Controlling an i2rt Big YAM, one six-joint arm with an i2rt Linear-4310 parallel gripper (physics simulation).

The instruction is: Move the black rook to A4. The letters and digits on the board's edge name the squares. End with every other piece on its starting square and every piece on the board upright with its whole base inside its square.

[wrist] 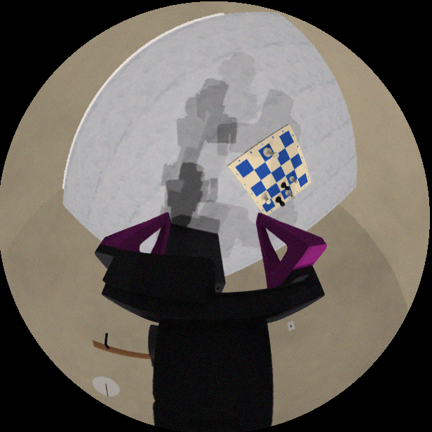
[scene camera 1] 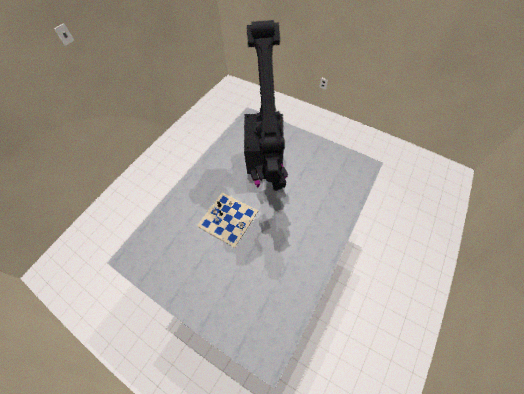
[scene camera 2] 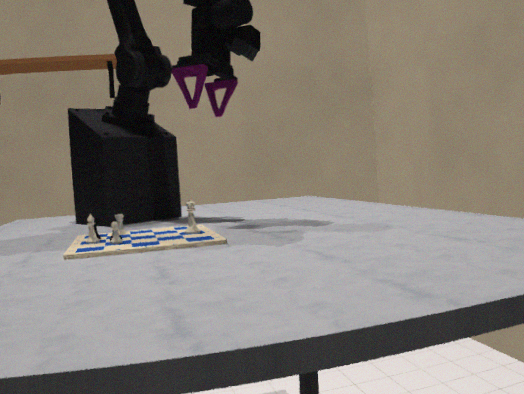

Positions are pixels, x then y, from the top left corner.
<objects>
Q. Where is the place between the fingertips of my gripper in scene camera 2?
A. At 206,112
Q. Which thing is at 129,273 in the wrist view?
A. My gripper.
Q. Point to a chessboard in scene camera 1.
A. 227,229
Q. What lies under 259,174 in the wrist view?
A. A chessboard.
</objects>
